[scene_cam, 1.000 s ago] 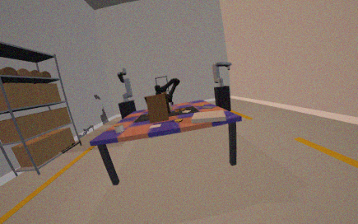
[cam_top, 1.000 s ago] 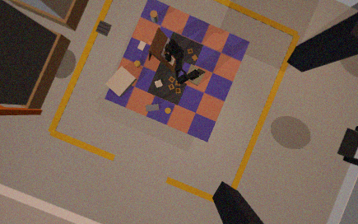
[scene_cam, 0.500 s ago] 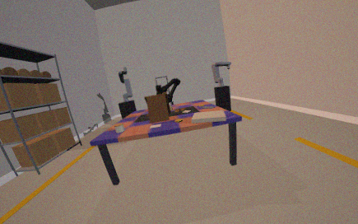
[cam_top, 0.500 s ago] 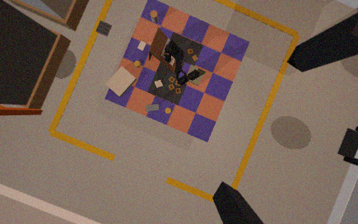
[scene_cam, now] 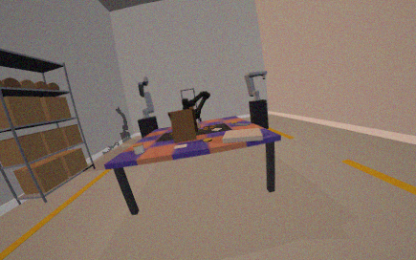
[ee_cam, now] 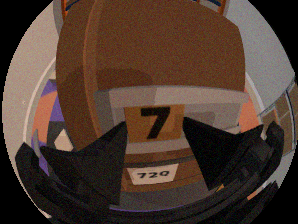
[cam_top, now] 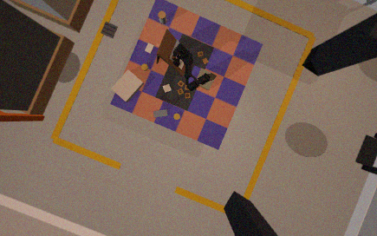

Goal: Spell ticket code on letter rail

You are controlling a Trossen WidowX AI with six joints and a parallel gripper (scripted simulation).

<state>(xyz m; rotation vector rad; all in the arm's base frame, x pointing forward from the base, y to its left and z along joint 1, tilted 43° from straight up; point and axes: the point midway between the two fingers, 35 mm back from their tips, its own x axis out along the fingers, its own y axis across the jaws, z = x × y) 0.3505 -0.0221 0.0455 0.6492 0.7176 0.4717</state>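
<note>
Right now my gripper tip is right at the brown letter tile. From my gripper tip the other things lie so: white ticket (70 mm behind, 10 mm to the right, 80 mm below); then dark mat (170 mm behind, 10 mm to the left, 150 mm below); then beige slab (300 mm ahead, 480 mm to the left, 140 mm below).
</note>
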